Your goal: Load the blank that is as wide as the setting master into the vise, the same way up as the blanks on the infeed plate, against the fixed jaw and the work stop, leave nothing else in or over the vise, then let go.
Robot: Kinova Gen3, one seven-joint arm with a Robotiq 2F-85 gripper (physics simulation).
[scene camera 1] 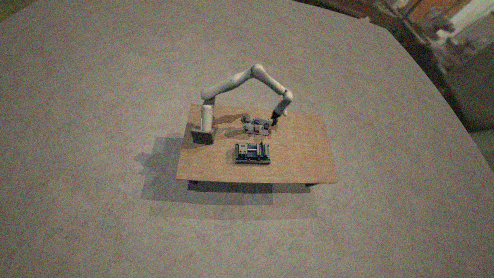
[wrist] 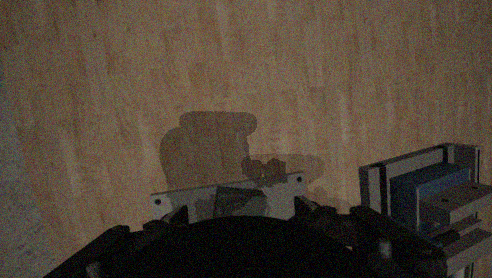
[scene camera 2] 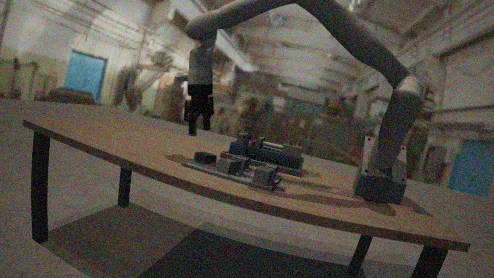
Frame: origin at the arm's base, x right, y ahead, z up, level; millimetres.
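Seen in the pictures: gripper, fingertip midpoint: [scene camera 1: 271, 122] [wrist: 241, 213] [scene camera 2: 200, 132]; arm's base at its link origin: [scene camera 1: 206, 129] [scene camera 2: 379, 158].
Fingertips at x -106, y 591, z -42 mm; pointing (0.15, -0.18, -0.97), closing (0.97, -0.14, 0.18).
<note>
Pixels of each thing's top centre, then the offset from my fingertips to it. Level surfaces: height alone.
- dark block at its top centre: [wrist: 240, 213] [scene camera 2: 206, 153] dx +3, dy -30, dz -57 mm
- grey vise at its top centre: [scene camera 2: 269, 138] [scene camera 1: 254, 149] dx +276, dy -189, dz +9 mm
- wooden table at its surface level: dz -90 mm
My gripper [scene camera 1: 274, 121] [scene camera 2: 200, 131] [wrist: 241, 213] is open and empty, with its fingertips above a dark block [scene camera 2: 205, 157] [wrist: 239, 198] at one end of the infeed plate [scene camera 2: 199, 167] [wrist: 286, 193]. The block rests on the plate, apart from the fingers. Other grey blocks [scene camera 2: 229, 166] [scene camera 2: 266, 176] stand farther along the plate. The blue and grey vise [scene camera 1: 252, 161] [scene camera 2: 282, 159] [wrist: 403, 196] stands beside the plate. Its inside is too small and noisy to read. I cannot tell which block is the setting master or compare widths. The gripper body hides part of the plate in the wrist view.
The wooden table [scene camera 1: 300, 160] [scene camera 2: 115, 142] carries the plate, the vise and the arm's base [scene camera 1: 203, 136] [scene camera 2: 380, 187]. In the wrist view the vise is at the right, close to the right finger linkage in the picture. The arm casts shadows over the plate and table.
</note>
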